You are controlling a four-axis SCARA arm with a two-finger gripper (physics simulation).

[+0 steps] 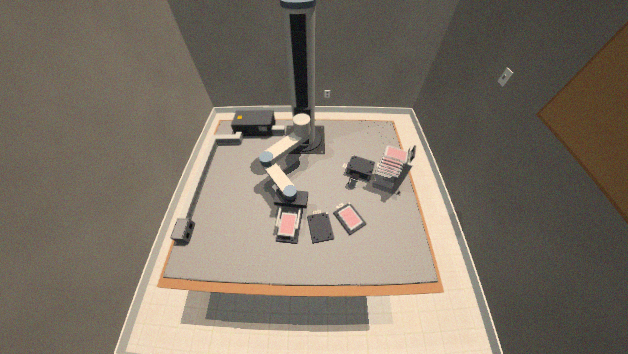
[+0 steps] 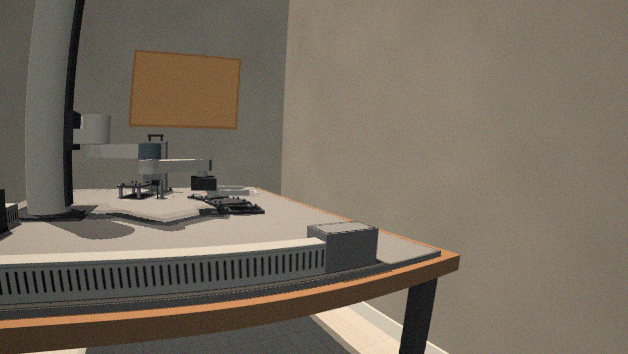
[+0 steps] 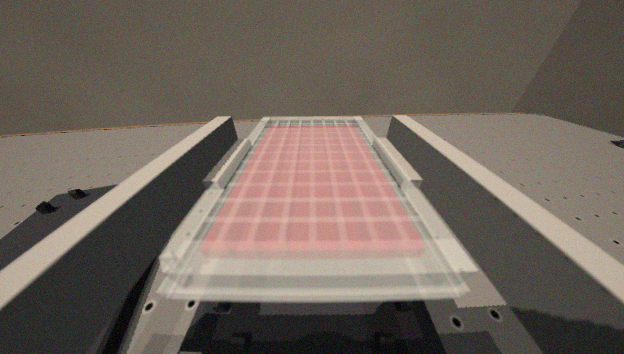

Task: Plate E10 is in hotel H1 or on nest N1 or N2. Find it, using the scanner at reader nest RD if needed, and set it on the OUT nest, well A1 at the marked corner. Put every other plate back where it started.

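Frame: origin at the arm's base, x ahead, y left, z up, level; metres.
Seen in the pictures: gripper, fingertip midpoint: (image 1: 286, 227) (image 2: 246, 190) (image 3: 312, 130); arm's base, link origin: (image 2: 50, 216).
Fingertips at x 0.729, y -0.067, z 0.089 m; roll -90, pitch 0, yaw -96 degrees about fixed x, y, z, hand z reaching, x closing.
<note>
Offsets run from my fingertips to a thing's middle. "spot": to the spot under its first point.
My gripper (image 1: 288, 218) (image 3: 312, 130) is shut on a clear-lidded plate with pink wells @(dx -0.024, dy +0.002, dz -0.009 m) (image 1: 287, 225) (image 3: 312, 200). The plate is level, a little above the left dark nest @(dx -0.024, dy +0.003, dz -0.065 m) (image 1: 287, 241). The middle nest @(dx -0.032, dy +0.181, dz -0.065 m) (image 1: 320, 228) is bare. The right nest @(dx -0.087, dy +0.352, dz -0.065 m) (image 1: 350, 231) bears another pink plate @(dx -0.087, dy +0.352, dz -0.057 m) (image 1: 349, 217). The hotel @(dx -0.364, dy +0.638, dz +0.078 m) (image 1: 403, 176) (image 2: 164, 172) at the right holds a stack of several pink plates @(dx -0.375, dy +0.612, dz +0.087 m) (image 1: 390, 167). A raised dark nest @(dx -0.438, dy +0.452, dz -0.041 m) (image 1: 361, 164) (image 2: 134, 185) stands beside it, bare, with a small dark device @(dx -0.329, dy +0.395, dz -0.034 m) (image 1: 352, 180) in front. No plate or nest names can be read.
The arm's column (image 1: 311, 70) (image 2: 47, 110) stands at the back. A black box @(spot: dx -0.810, dy -0.318, dz +0.039 m) (image 1: 253, 120) is at the back left. A slotted duct (image 1: 202, 175) (image 2: 200, 262) runs down the left edge to a grey box @(dx +0.021, dy -0.601, dz -0.039 m) (image 1: 181, 230) (image 2: 350, 247).
</note>
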